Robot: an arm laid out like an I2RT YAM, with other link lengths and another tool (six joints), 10 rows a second.
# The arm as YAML. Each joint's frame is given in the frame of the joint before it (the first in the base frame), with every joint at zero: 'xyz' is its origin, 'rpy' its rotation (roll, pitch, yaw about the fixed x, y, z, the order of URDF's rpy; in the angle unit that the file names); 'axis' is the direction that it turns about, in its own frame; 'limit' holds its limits. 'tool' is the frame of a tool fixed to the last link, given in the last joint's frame.
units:
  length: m
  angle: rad
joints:
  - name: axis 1
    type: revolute
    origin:
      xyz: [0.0, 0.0, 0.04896]
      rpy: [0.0, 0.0, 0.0]
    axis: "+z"
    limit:
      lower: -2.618
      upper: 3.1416
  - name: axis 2
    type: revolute
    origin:
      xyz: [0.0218, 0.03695, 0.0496]
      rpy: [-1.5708, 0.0, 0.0]
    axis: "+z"
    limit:
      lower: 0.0
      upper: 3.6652
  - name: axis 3
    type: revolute
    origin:
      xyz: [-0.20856, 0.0, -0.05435]
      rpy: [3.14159, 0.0, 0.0]
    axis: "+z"
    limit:
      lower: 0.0
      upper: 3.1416
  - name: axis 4
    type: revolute
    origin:
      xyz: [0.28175, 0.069, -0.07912]
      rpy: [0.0, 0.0, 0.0]
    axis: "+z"
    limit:
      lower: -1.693
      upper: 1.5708
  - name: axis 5
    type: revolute
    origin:
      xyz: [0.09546, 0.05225, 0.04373]
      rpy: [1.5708, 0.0, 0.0]
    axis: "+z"
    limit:
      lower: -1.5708
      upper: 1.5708
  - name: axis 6
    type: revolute
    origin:
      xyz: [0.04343, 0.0, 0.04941]
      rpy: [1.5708, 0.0, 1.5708]
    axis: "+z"
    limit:
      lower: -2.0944
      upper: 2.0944
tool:
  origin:
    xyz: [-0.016, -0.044, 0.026]
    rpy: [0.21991, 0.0, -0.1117]
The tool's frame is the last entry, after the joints.
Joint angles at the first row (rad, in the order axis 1, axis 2, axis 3, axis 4, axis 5, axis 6):
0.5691 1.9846 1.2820 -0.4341 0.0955 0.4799
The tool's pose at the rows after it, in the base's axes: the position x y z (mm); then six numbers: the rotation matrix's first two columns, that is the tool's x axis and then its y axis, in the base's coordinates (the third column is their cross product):
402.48, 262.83, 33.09, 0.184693, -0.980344, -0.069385, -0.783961, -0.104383, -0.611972
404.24, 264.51, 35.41, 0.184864, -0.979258, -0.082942, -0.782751, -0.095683, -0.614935
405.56, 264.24, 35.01, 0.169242, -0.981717, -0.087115, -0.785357, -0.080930, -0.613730
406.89, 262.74, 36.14, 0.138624, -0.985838, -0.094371, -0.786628, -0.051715, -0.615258
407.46, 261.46, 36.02, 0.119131, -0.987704, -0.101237, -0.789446, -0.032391, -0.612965
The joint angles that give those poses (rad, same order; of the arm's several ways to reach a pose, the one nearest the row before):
0.5691 1.9903 1.2929 -0.4388 0.1013 0.4878
0.5691 1.9926 1.3015 -0.4361 0.0914 0.4924
0.5691 1.9987 1.3084 -0.4380 0.0942 0.5086
0.5691 1.9988 1.3113 -0.4387 0.1025 0.5394
0.5683 1.9995 1.3123 -0.4403 0.1039 0.5595

